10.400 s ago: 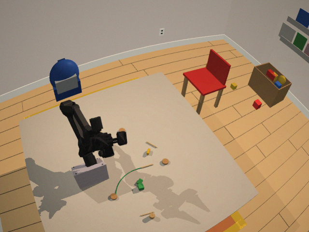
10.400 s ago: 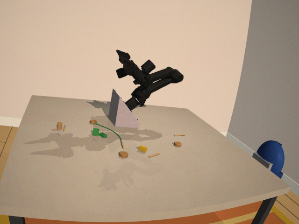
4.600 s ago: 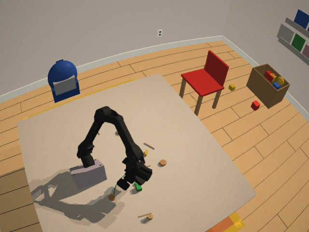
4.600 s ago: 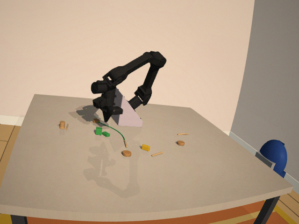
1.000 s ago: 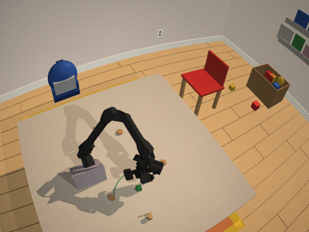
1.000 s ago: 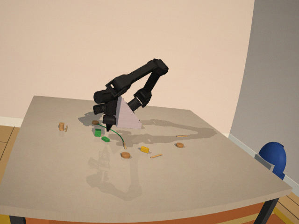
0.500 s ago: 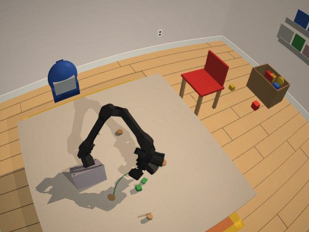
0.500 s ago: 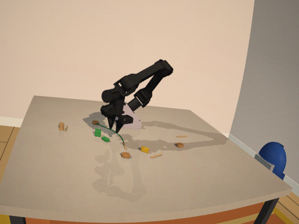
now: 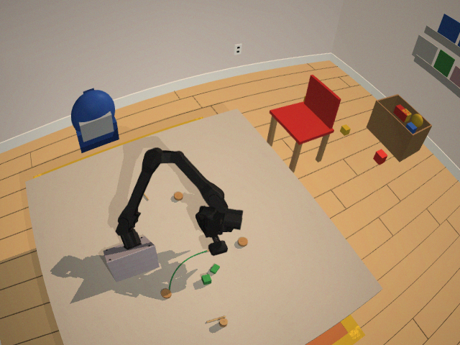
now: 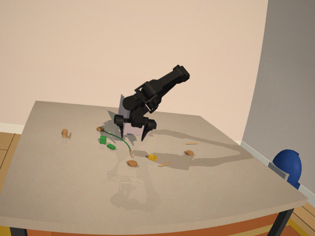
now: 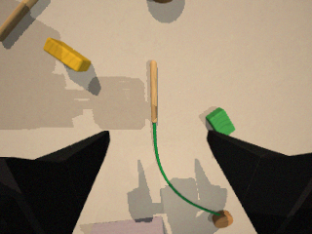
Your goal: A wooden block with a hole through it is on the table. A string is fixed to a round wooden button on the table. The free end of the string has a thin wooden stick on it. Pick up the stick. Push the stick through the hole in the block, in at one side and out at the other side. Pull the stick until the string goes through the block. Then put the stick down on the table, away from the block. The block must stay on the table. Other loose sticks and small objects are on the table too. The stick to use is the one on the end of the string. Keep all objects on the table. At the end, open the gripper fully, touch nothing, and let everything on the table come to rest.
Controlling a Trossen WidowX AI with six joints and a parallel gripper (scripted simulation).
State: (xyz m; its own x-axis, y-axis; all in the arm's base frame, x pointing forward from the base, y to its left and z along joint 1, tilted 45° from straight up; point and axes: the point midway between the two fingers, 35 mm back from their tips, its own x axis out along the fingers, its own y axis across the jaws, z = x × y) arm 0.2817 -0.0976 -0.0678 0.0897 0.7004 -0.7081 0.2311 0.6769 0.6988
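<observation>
The thin wooden stick lies 1 cm ahead of my gripper tip and 6 cm below it. Round my gripper tip: yellow block (9 cm ahead, 8 cm to the left, 5 cm below); round wooden button (26 cm behind, 9 cm to the right, 5 cm below); green block (3 cm behind, 8 cm to the right, 5 cm below).
</observation>
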